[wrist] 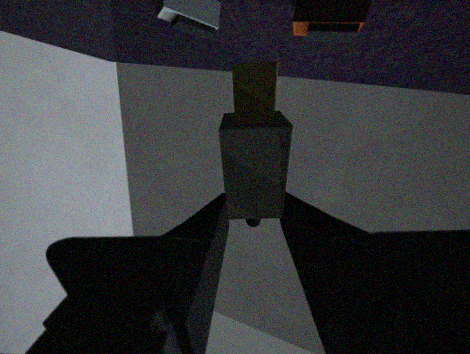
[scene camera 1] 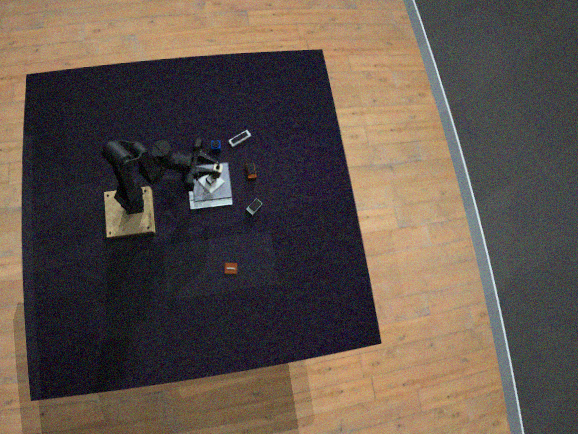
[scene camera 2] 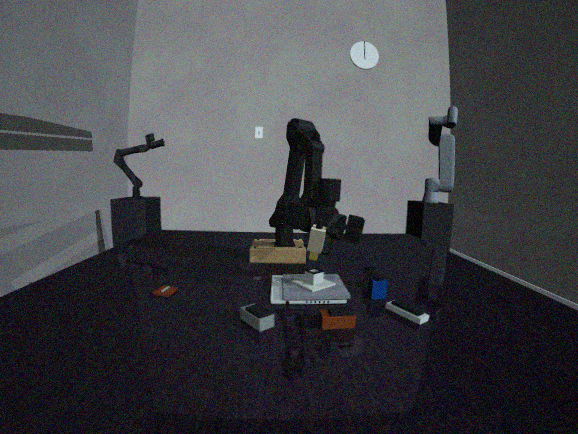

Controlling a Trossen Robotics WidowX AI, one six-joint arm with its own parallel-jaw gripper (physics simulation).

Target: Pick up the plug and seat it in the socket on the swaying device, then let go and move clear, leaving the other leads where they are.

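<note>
The plug [scene camera 1: 216,169] [scene camera 2: 316,240] [wrist: 256,172] has a cream body and a yellow tip that points down in scene camera 2. My gripper [scene camera 1: 215,170] [scene camera 2: 318,237] [wrist: 253,198] is shut on its body. The socket [scene camera 1: 212,179] [scene camera 2: 314,277] is a small pale block with a dark top opening. It stands on a white square plate on the flat grey device [scene camera 1: 224,192] [scene camera 2: 339,288]. In scene camera 2 the plug hangs above the socket, with a gap between them. The socket does not show in the wrist view.
A blue block [scene camera 1: 215,145] [scene camera 2: 379,290], a long white piece [scene camera 1: 232,142] [scene camera 2: 407,314], an orange block [scene camera 1: 251,175] [scene camera 2: 338,320] [wrist: 300,29] and a grey block [scene camera 1: 254,206] [scene camera 2: 265,322] [wrist: 192,13] lie around the device. A flat orange piece [scene camera 1: 231,270] [scene camera 2: 165,291] lies farther off.
</note>
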